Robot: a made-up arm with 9 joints.
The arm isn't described. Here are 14 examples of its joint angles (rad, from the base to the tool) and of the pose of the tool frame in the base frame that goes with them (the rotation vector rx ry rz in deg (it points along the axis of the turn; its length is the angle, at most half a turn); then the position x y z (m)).
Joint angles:
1: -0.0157 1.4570 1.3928 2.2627 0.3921 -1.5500 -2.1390 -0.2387 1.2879
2: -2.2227 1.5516 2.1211 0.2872 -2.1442 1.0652 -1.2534 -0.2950 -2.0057
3: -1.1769 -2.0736 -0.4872 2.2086 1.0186 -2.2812 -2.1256 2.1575 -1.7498
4: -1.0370 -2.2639 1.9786 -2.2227 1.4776 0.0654 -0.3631 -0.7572 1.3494
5: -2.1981 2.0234 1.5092 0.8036 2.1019 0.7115 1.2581 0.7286 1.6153
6: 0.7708 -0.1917 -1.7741 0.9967 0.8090 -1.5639 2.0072 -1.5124 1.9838
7: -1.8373 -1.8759 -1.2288 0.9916 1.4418 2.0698 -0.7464 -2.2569 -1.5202
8: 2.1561 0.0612 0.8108 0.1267 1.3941 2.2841 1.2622 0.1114 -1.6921
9: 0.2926 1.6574 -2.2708 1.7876 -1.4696 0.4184 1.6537 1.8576 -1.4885
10: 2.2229 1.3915 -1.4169 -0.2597 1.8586 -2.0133 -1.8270 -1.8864 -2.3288
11: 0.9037 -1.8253 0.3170 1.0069 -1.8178 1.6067 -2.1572 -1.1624 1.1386
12: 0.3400 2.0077 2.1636 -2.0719 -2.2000 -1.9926 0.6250 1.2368 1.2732
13: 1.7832 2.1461 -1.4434 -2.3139 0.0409 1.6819 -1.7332 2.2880 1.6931
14: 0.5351 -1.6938 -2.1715 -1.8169 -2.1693 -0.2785 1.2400 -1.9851 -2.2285
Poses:
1: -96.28 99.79 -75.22 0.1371 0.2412 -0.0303
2: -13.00 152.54 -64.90 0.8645 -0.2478 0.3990
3: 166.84 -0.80 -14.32 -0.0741 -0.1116 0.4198
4: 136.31 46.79 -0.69 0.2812 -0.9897 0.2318
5: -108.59 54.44 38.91 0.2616 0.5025 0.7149
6: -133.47 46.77 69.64 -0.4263 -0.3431 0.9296
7: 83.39 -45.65 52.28 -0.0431 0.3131 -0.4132
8: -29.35 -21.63 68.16 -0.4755 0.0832 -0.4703
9: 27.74 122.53 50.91 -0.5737 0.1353 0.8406
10: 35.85 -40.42 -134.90 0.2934 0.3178 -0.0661
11: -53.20 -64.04 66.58 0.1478 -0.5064 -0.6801
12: -94.76 -7.73 -99.58 -0.1026 0.3423 -0.7762
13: 75.38 51.28 48.18 -0.2096 -0.6021 -0.5749
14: -128.53 -42.68 -11.03 -1.0589 -0.2183 0.7727
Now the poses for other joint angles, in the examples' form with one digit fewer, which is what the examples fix.
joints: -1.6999 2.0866 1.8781 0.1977 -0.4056 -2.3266 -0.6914 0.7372 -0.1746
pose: 0.7 -130.7 -53.2 0.571 0.277 0.287
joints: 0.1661 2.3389 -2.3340 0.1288 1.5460 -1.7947 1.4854 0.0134 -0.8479
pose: -112.1 47.7 -26.5 0.055 -0.262 0.052
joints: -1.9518 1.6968 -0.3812 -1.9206 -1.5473 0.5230 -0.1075 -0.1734 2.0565
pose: -55.5 -5.1 169.5 0.035 -0.348 0.582
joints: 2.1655 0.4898 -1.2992 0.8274 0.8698 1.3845 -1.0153 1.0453 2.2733
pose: 15.4 -66.3 102.2 -0.209 -0.423 -0.015
